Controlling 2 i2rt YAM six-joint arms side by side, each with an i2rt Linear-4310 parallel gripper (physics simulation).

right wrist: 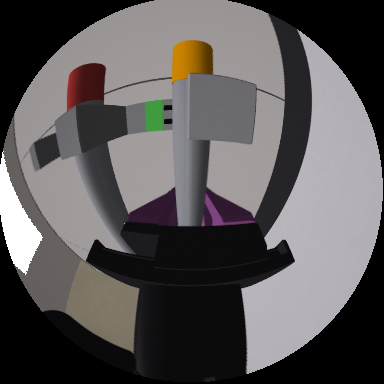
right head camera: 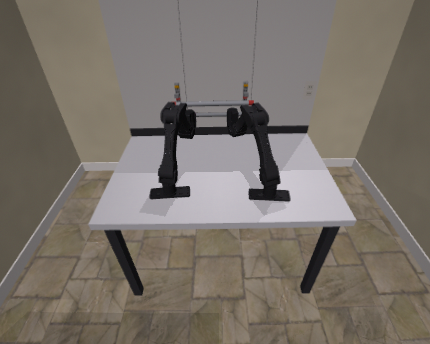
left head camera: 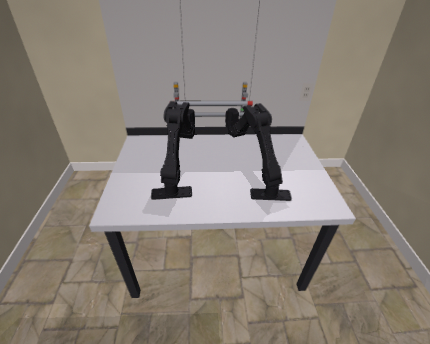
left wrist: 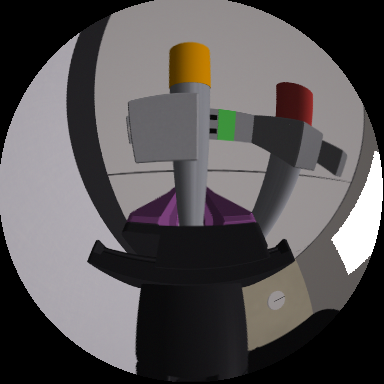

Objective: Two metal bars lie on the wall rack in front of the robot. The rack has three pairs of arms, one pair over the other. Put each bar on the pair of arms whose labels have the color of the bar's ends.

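Pixels of known places: left gripper, between the fingertips: (left wrist: 190, 188); right gripper, between the fingertips: (right wrist: 189, 189); left arm's base, origin of its link: (right head camera: 170, 193) (left head camera: 171, 193); right arm's base, origin of its link: (right head camera: 268, 195) (left head camera: 270, 195).
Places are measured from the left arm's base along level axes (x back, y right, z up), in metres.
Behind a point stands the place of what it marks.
The orange-ended bar (left wrist: 191, 200) @[x -0.522, y 0.099, z 0.165 m] (right wrist: 190, 200) @[x -0.500, y 0.396, z 0.164 m] (left head camera: 210, 114) @[x -0.514, y 0.250, z 0.170 m] (right head camera: 212, 114) @[x -0.513, y 0.254, z 0.170 m] lies at the lowest pair of rack arms, beside the green label (left wrist: 226, 125) (right wrist: 154, 115). The red-ended bar (left head camera: 220, 103) @[x -0.497, y 0.309, z 0.248 m] (right head camera: 218, 103) @[x -0.498, y 0.291, z 0.248 m] (left wrist: 278, 190) @[x -0.515, y 0.085, z 0.232 m] (right wrist: 98, 172) @[x -0.492, y 0.423, z 0.230 m] lies on the pair above it. Orange labels (left head camera: 176, 85) (right head camera: 245, 85) show at the top of the rack, with red ones lower. My left gripper (left wrist: 190, 188) @[x -0.563, y 0.119, z 0.165 m] is shut on the orange-ended bar near one end. My right gripper (right wrist: 189, 189) @[x -0.543, y 0.382, z 0.164 m] is shut on it near the other end. Fingertips are hidden in both head views.
The red-ended bar runs close above the held bar. Grey rack arm blocks (left wrist: 163, 128) (right wrist: 222, 108) stand just outside each gripper. The white table (left head camera: 215, 200) @[x 0.072, y 0.209, z 0.000 m] (right head camera: 215, 200) @[x 0.073, y 0.222, z 0.000 m] lies below, with a dark strip (left head camera: 280, 130) @[x -0.519, y 0.734, z 0.030 m] along the wall. Two thin cords hang down the wall.
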